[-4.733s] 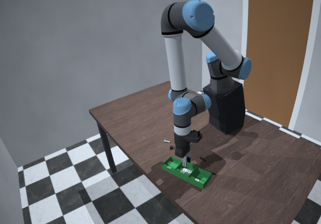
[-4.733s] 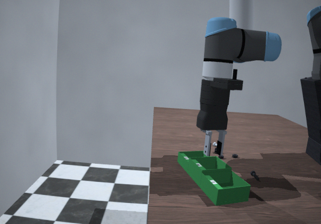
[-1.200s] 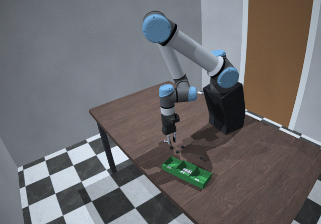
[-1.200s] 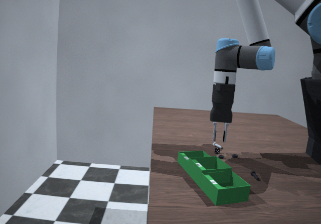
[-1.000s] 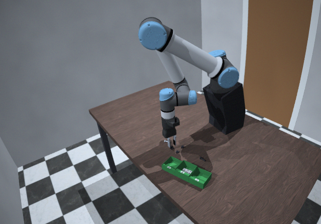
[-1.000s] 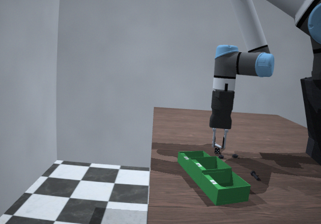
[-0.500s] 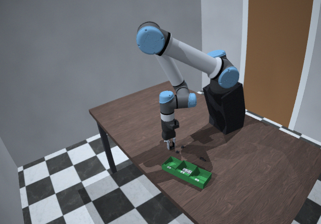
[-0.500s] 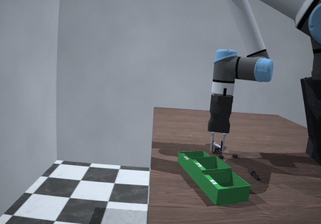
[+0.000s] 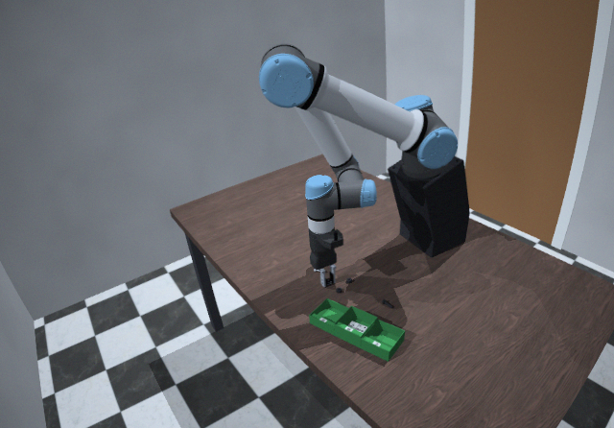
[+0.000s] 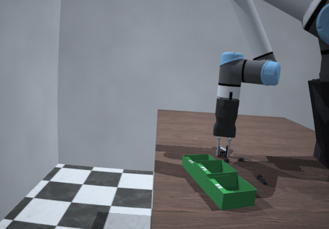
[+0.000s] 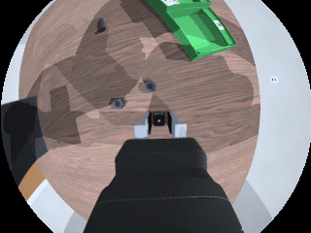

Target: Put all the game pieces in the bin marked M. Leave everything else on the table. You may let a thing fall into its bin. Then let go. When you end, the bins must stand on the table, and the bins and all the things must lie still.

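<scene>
My gripper is now 10 mm above the black die. Also, from my hand: black bolt (200 mm to the left, 30 mm behind, 10 mm below); then white bolt (70 mm to the right, 30 mm behind, 10 mm below); then white domino (200 mm to the left, 100 mm ahead, 10 mm below).
</scene>
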